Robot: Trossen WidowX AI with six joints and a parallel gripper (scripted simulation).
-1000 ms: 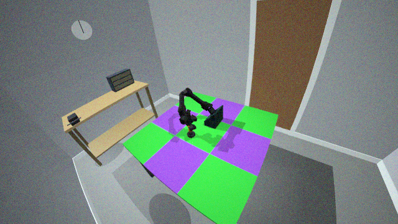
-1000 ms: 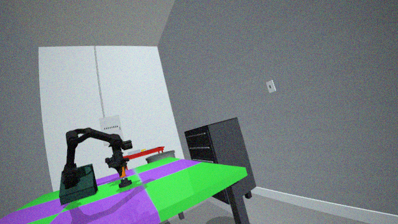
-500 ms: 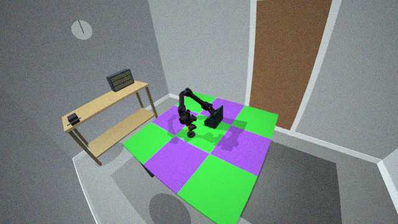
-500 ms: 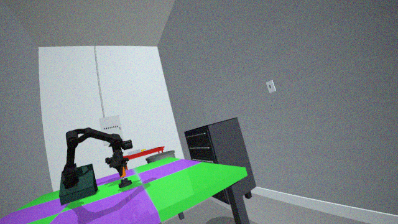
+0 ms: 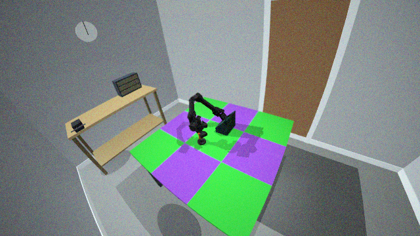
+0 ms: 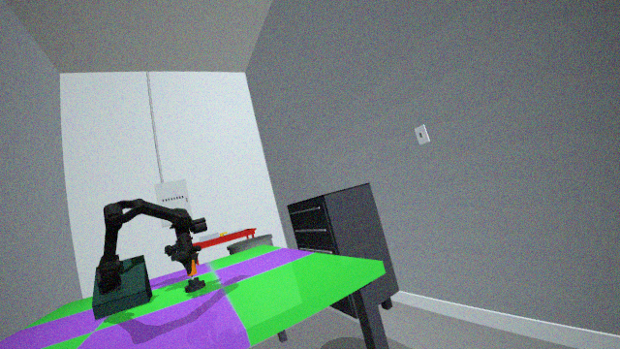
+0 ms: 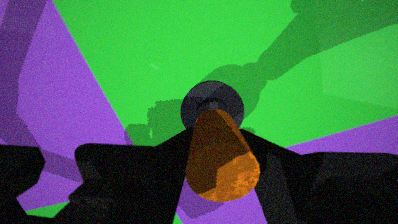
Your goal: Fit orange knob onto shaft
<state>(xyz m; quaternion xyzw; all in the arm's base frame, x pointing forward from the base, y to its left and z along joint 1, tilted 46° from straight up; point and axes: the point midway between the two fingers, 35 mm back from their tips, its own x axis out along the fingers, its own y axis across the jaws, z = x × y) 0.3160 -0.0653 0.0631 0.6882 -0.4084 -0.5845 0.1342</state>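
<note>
Right now my gripper tip is 3 cm below the orange knob. From my gripper tip the other things lie so: pedestal 4 cm below.
</note>
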